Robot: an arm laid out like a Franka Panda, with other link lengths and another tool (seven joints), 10 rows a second.
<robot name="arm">
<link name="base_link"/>
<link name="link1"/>
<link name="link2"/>
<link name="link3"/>
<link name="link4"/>
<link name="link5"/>
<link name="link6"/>
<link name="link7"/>
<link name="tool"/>
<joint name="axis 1" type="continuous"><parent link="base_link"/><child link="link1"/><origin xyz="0 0 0.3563"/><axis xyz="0 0 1"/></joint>
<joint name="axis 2" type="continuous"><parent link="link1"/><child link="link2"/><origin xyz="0 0 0"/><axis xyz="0 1 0"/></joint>
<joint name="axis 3" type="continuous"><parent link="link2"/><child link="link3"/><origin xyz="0 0 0.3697"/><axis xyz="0 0 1"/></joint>
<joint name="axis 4" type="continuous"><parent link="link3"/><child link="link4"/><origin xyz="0.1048 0 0"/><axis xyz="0 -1 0"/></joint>
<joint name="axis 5" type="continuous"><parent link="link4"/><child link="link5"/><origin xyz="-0.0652 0 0.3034"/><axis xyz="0 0 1"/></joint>
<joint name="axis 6" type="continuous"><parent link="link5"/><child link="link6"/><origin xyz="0 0 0"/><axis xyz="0 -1 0"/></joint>
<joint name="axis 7" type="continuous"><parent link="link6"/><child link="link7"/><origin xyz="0.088 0 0"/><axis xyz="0 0 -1"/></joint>
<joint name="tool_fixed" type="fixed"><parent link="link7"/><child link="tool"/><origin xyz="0.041 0.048 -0.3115" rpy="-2.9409 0 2.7"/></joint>
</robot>
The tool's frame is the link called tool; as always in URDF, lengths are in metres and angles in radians. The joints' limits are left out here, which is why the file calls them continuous.
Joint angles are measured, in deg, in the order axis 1, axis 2, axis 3, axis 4, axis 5, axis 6, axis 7. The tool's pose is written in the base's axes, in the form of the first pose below.
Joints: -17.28 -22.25 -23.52 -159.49 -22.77 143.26 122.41
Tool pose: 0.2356 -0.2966 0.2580 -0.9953 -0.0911 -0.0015 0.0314
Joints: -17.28 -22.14 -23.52 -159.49 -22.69 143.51 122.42
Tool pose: 0.2367 -0.2968 0.2579 -0.9954 -0.0908 -0.0028 0.0312
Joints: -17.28 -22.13 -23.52 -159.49 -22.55 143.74 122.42
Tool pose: 0.2378 -0.2970 0.2582 -0.9954 -0.0901 -0.0049 0.0309
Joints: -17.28 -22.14 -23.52 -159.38 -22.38 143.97 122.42
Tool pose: 0.2395 -0.2977 0.2594 -0.9955 -0.0892 -0.0081 0.0301
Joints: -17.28 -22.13 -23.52 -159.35 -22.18 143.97 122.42
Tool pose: 0.2397 -0.2975 0.2594 -0.9956 -0.0879 -0.0089 0.0309
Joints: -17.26 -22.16 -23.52 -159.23 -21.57 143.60 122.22
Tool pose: 0.2388 -0.2964 0.2590 -0.9957 -0.0853 -0.0089 0.0344
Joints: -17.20 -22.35 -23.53 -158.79 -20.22 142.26 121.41
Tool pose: 0.2362 -0.2939 0.2589 -0.9957 -0.0822 -0.0066 0.0431
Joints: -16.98 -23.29 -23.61 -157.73 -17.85 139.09 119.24
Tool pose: 0.2317 -0.2888 0.2620 -0.9948 -0.0836 -0.0031 0.0590
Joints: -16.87 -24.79 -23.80 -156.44 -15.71 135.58 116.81
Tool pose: 0.2275 -0.2844 0.2691 -0.9934 -0.0878 -0.0034 0.0738
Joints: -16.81 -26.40 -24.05 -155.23 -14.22 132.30 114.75
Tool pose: 0.2231 -0.2808 0.2771 -0.9919 -0.0933 -0.0049 0.0856
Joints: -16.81 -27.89 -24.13 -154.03 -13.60 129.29 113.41
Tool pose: 0.2188 -0.2789 0.2859 -0.9908 -0.0989 -0.0047 0.0921
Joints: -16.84 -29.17 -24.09 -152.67 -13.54 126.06 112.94
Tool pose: 0.2126 -0.2782 0.2949 -0.9903 -0.1002 -0.0006 0.0963
